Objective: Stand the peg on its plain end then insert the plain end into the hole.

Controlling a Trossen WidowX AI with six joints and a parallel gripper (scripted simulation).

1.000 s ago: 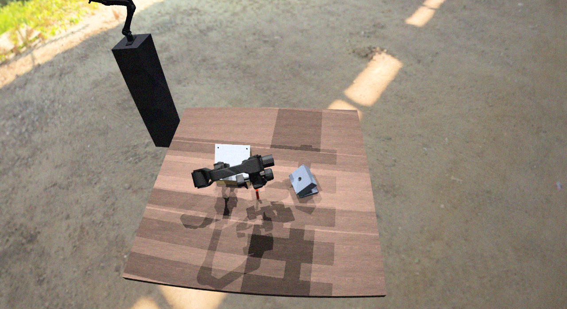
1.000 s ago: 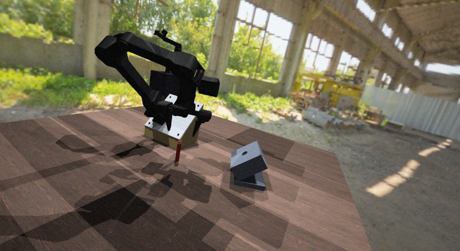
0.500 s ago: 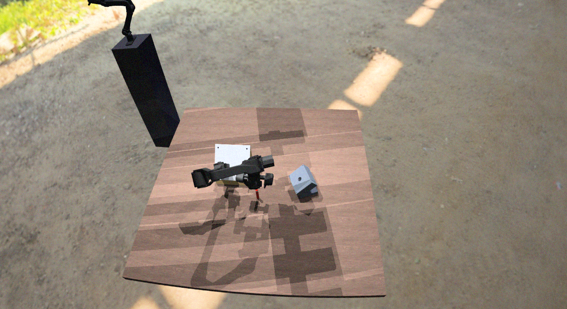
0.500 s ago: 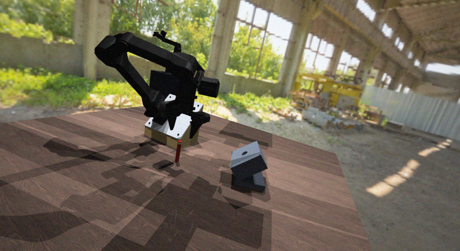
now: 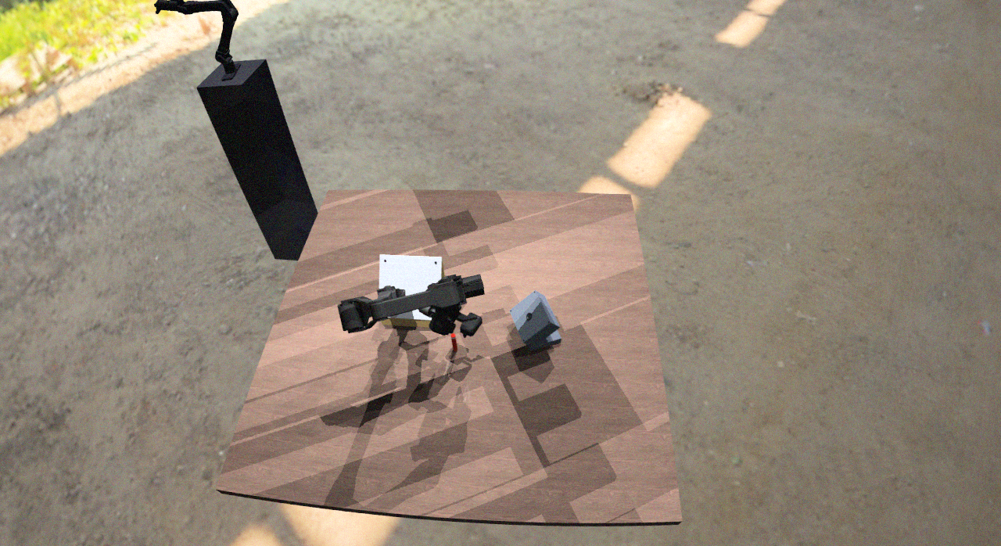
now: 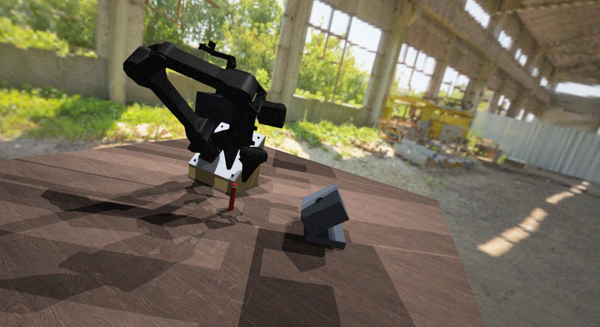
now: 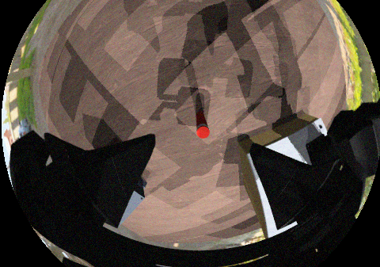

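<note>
My gripper tip is now 5 cm above the red peg. The rest, counted from my gripper tip: grey sloped panel: 24 cm ahead, 9 cm to the left, 3 cm below.
</note>
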